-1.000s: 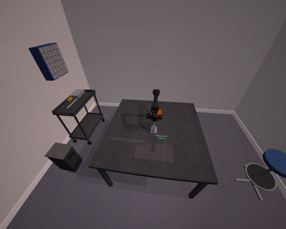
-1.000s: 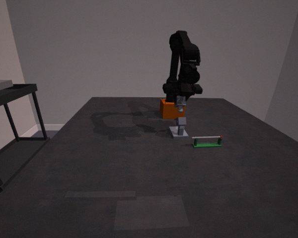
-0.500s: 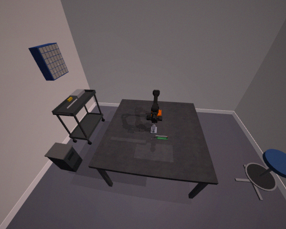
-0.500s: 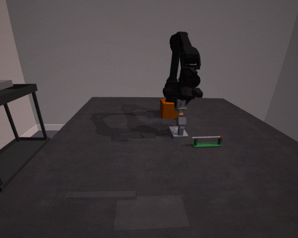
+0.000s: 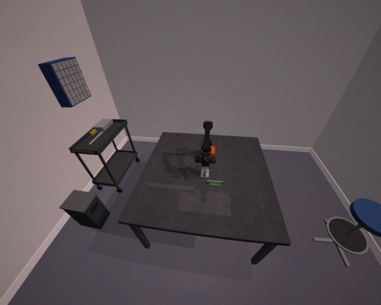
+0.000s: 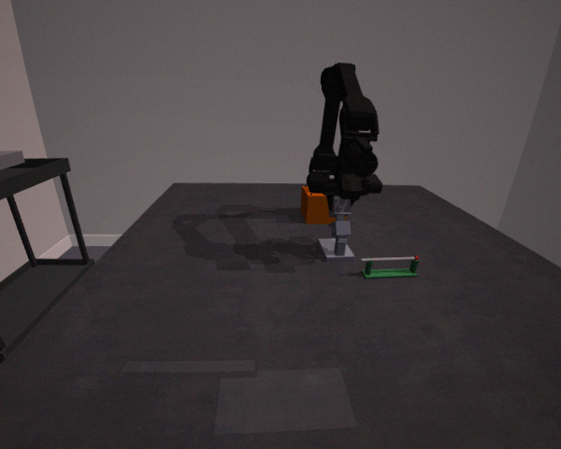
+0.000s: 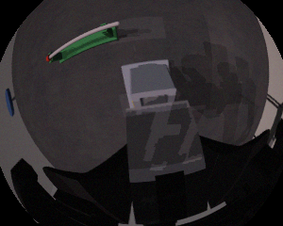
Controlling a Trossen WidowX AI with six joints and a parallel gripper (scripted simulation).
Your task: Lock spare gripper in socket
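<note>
Right now the grey mount is 2 cm ahead of my gripper tip, 1 cm to the left of it and 7 cm below it. The rest, counted from my gripper tip: spare gripper (1 cm above); green cradle (12 cm ahead, 13 cm to the left, 10 cm below).
</note>
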